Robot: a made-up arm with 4 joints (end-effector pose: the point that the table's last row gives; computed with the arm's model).
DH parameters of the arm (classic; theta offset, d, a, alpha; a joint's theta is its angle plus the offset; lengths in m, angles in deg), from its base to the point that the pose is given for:
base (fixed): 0 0.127 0 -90
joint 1: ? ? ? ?
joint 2: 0 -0.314 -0.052 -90
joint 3: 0 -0.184 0.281 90
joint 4: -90 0.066 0.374 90
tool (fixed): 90 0.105 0 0
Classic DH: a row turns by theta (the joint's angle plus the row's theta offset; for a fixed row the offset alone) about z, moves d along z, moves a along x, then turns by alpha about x.
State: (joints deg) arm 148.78 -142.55 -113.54 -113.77
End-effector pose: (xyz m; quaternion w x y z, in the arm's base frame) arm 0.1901 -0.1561 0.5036 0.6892 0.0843 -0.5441 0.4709
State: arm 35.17 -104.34 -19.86 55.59
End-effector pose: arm 0.2121 -0.4617 0.5526 0.8644 -0.3362 0.2424 0.2847
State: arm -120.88 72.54 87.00 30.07
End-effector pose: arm 0.9078 -0.3060 -0.1312 0.7818 0.0624 -0.0779 0.6155
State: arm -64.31 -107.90 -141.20 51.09
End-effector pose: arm -0.2232 0.4480 0.1808 0.1558 -0.6274 -0.3011 0.7011
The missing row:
joint 1: 90 -0.17 0.102 90
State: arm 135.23 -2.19 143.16 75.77
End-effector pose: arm 0.8183 -0.5281 0.3488 0.5856 0.4798 -0.5149 0.4023
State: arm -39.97 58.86 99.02 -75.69
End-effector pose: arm 0.0042 -0.2347 -0.2179 0.7041 -0.3290 0.0566 0.6268
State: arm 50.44 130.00 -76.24 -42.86
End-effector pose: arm -0.5916 -0.0195 0.0886 0.5320 0.2280 0.2081 -0.7884
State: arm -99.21 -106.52 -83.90 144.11
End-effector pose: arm 0.1266 -0.1332 0.4261 0.7506 -0.2601 -0.2858 0.5360
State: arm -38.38 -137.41 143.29 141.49
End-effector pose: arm -0.2613 0.1300 -0.7079 0.0602 0.2134 -0.7846 -0.5791
